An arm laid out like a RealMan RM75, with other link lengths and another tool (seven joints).
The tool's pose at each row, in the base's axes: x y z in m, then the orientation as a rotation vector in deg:
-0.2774, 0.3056, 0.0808, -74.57, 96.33, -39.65
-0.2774, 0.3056, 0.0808, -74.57, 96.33, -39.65
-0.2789, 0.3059, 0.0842, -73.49, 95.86, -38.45
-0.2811, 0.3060, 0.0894, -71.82, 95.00, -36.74
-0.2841, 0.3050, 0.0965, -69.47, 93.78, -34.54
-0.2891, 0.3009, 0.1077, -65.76, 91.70, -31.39
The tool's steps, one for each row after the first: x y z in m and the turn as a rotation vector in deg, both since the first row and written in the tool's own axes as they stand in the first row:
0.0000, 0.0000, 0.0000, 0.00, 0.00, 0.00
-0.0012, -0.0021, -0.0029, 0.34, -1.09, 1.09
-0.0027, -0.0053, -0.0072, 0.98, -2.78, 2.68
-0.0037, -0.0102, -0.0132, 1.96, -5.03, 4.85
-0.0028, -0.0184, -0.0231, 3.69, -8.50, 8.13

